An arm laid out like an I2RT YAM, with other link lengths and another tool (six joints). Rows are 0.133 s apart.
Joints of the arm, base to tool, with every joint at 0 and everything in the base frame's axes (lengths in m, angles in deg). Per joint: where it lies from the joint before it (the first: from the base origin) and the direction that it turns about. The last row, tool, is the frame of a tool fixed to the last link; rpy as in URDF.
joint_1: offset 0 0 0.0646 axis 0 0 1
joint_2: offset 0.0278 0.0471 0.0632 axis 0 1 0
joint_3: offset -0.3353 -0.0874 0 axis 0 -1 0
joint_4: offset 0.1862 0.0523 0.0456 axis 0 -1 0
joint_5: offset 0.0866 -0.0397 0.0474 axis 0 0 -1
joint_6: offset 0.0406 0 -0.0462 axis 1 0 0
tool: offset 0.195 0 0.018 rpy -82.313 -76.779 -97.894
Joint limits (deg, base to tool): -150..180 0..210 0..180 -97..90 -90..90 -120..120
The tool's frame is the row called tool.
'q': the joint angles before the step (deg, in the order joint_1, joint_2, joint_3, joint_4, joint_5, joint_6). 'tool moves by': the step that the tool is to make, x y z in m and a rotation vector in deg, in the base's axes. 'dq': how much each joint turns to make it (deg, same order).
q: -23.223 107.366 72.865 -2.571 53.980 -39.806
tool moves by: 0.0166 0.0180 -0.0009 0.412 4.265 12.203
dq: -0.861 -4.121 -6.749 8.290 -10.101 -12.863
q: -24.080 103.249 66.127 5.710 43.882 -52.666
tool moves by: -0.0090 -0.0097 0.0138 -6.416 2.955 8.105
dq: -4.695 -2.994 -10.205 17.449 -8.402 -15.605
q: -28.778 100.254 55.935 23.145 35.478 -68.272
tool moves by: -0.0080 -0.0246 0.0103 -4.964 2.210 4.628
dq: -6.142 0.613 -3.024 9.541 -8.564 -9.914
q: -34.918 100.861 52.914 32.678 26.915 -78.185
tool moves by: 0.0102 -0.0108 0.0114 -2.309 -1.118 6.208
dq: -4.300 1.343 0.341 4.737 -9.953 -3.847
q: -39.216 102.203 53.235 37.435 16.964 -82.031
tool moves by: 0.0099 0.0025 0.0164 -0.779 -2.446 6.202
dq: -2.902 -0.171 1.108 1.231 -9.136 -0.651
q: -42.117 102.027 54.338 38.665 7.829 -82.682
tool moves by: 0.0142 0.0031 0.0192 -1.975 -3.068 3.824
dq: -0.675 1.009 1.158 3.446 -4.540 0.043
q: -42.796 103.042 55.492 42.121 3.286 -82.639
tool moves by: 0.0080 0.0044 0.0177 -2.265 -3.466 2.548
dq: -0.319 0.911 -0.577 5.552 -2.903 0.533
